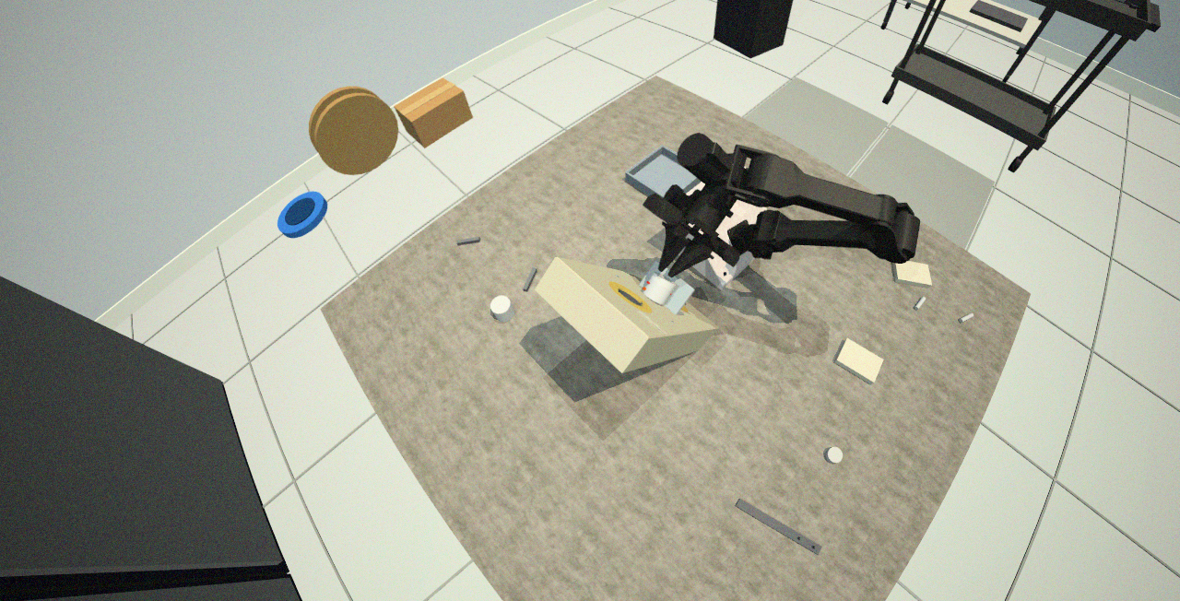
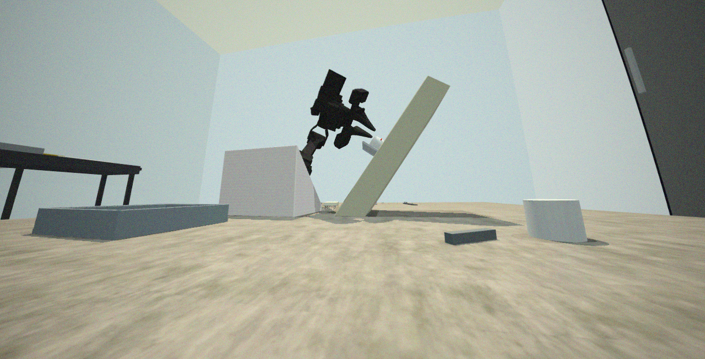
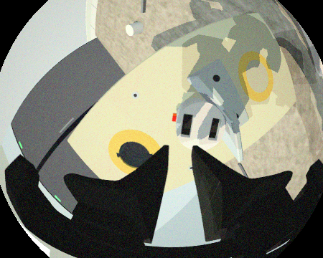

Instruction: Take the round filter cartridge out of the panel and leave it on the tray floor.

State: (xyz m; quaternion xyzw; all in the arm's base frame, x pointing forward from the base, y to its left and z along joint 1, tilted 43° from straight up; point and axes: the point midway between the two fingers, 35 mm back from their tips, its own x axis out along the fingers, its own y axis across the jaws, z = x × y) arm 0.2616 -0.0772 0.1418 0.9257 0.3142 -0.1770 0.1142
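Right now my gripper tip is 3 cm above the white round filter cartridge and 1 cm short of it. From my gripper tip the other things lie so: grey-blue tray (33 cm to the right, 29 cm behind, 21 cm below); cream service panel (5 cm below, 5 cm ahead, 1 cm to the left).
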